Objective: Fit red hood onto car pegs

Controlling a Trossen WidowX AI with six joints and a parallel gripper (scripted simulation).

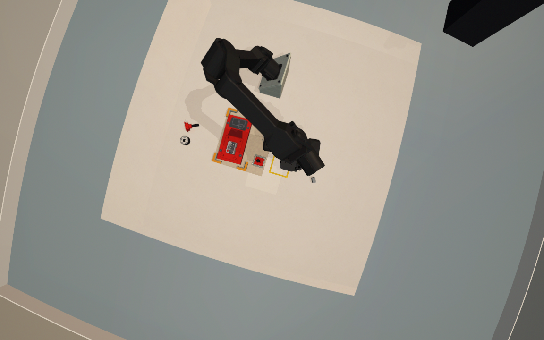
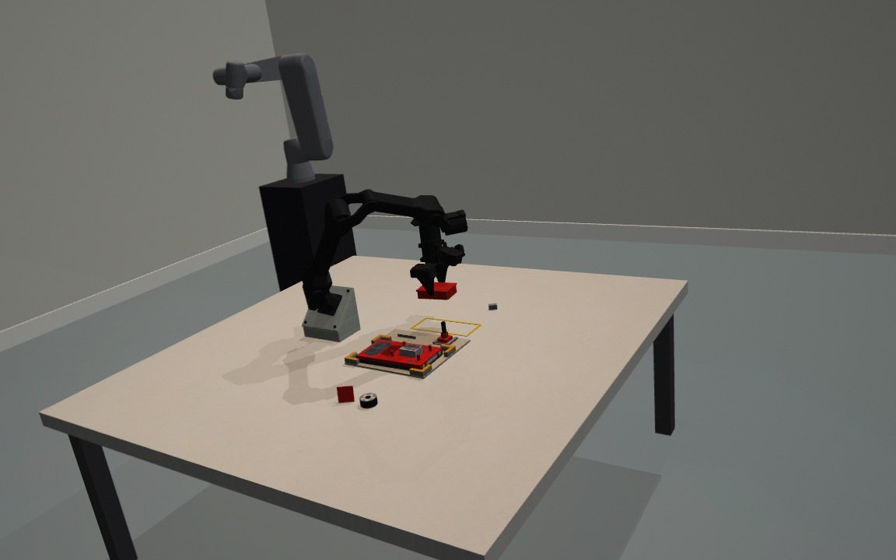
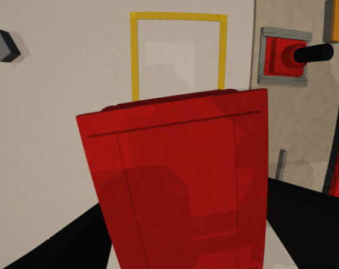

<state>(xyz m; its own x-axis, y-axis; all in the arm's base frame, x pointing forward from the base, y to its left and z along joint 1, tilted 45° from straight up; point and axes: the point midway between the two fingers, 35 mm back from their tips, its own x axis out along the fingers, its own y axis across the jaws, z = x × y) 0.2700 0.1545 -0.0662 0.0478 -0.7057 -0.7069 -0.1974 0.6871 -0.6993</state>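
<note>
Now: the grey engine block 7 cm ahead of my gripper tip, 22 cm to the right of it and 8 cm below it. Also, from my gripper tip: red hood: 1 cm above; grey holder: 8 cm ahead, 10 cm to the right, 7 cm below; wheel: 11 cm ahead, 45 cm to the right, 9 cm below.
</note>
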